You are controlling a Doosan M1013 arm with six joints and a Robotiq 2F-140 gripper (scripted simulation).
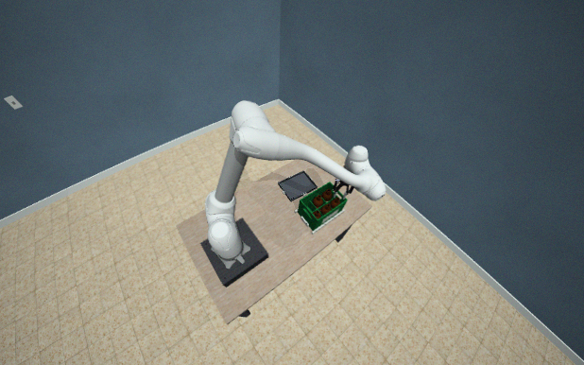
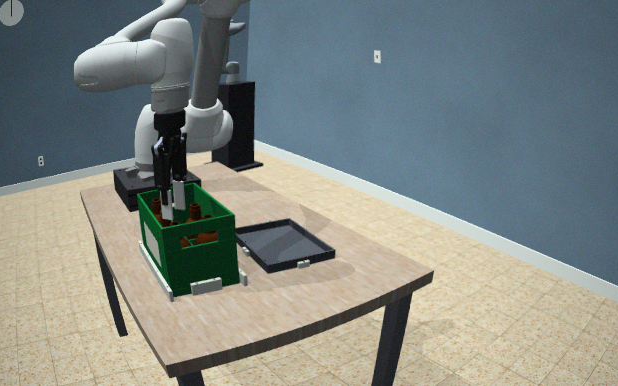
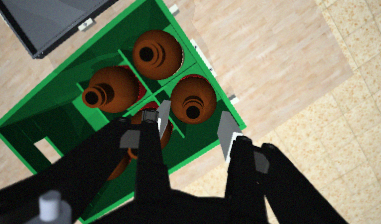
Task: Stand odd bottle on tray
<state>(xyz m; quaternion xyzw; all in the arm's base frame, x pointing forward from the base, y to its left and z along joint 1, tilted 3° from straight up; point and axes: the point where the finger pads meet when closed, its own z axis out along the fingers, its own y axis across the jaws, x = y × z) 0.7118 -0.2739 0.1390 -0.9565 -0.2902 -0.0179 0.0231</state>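
The brown bottle is 1 cm ahead of my hand, 9 cm to the left of it and 13 cm below it. From my hand the other things lie so: dark tray 3 cm behind, 33 cm to the left, 20 cm below; then green crate 8 cm behind, 6 cm to the left, 13 cm below.
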